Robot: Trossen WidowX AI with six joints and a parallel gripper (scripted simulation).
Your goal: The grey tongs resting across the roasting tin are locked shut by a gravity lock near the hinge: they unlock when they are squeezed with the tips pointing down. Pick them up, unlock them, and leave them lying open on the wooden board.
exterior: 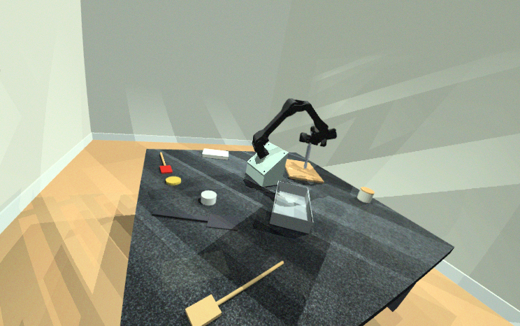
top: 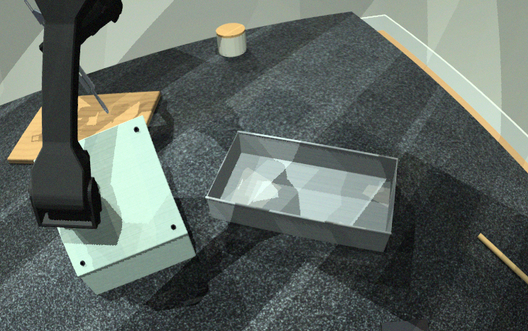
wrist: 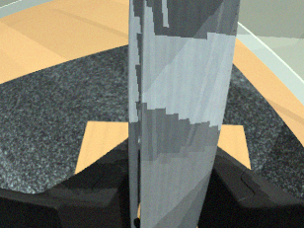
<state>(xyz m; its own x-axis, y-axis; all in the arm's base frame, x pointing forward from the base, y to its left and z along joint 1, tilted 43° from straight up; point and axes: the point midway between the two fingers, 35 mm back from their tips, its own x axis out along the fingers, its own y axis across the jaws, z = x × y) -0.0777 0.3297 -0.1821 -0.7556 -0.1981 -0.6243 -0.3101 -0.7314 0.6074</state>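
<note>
Right now my gripper tip is 220 mm above the wooden board and 10 mm short of it. Round my gripper tip: lidded jar (420 mm ahead, 210 mm to the left, 190 mm below); white block (610 mm to the right, 220 mm behind, 210 mm below); roasting tin (450 mm ahead, 350 mm to the right, 190 mm below).
</note>
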